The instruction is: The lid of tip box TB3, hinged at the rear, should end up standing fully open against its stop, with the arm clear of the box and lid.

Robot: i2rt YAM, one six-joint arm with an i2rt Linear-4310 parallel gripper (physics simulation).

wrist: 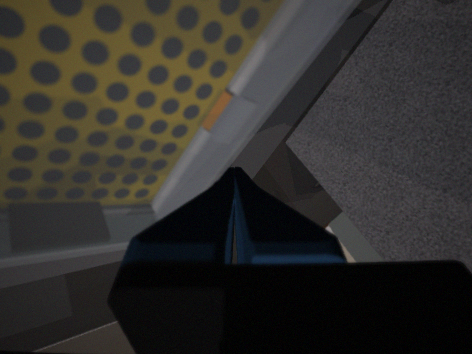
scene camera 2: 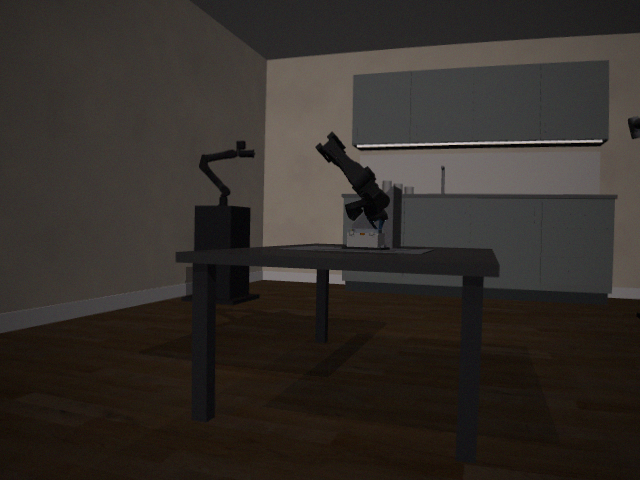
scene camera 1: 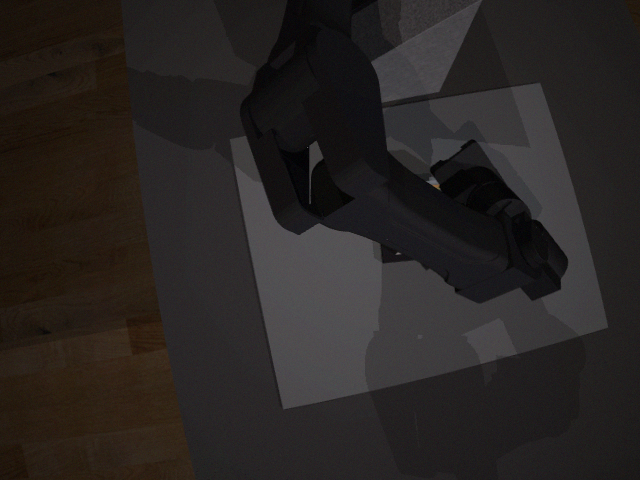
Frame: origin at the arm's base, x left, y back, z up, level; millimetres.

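Seen in the pictures: gripper, between the fingertips: (wrist: 234, 178) (scene camera 1: 454, 162).
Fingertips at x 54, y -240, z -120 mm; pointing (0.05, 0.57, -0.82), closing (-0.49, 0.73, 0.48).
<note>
Pixels of each thing's top centre, then the offset from my fingertips to it. "*": a spot on its surface instead. Level surfaces: height alone.
- Tip box TB3, centre of its top: (wrist: 128, 121) (scene camera 2: 366, 228) dx -35, dy -65, dz +12 mm
- orange tab, a spot on its surface: (wrist: 218, 111) * dx -41, dy -42, dz +12 mm
- light mat, height of its surface: dz -66 mm
Tip box TB3 (scene camera 2: 364, 239) (wrist: 280, 65) is a pale box with latches on its front, standing on the table. In the wrist view its yellow perforated rack (wrist: 88, 83) shows at upper left, with an orange tab (wrist: 218, 111) at the wall. The lid (scene camera 2: 361, 222) shows as a grey raised shape above the box in scene camera 2, partly behind the arm; its exact angle cannot be told. My gripper (scene camera 2: 376, 225) (wrist: 234, 178) is shut and empty, its blue fingertips close to the box wall. In scene camera 1 the arm hides the fingertips and most of the box.
A light mat (scene camera 1: 315, 310) lies on the dark table (scene camera 1: 217, 361) (scene camera 2: 336, 260). The arm (scene camera 1: 429, 217) (scene camera 2: 356, 175) reaches over the mat. In scene camera 2 a second arm (scene camera 2: 211, 173) stands on a dark pedestal (scene camera 2: 222, 237) at left, and a tall dark panel (scene camera 2: 397, 217) rises behind the box.
</note>
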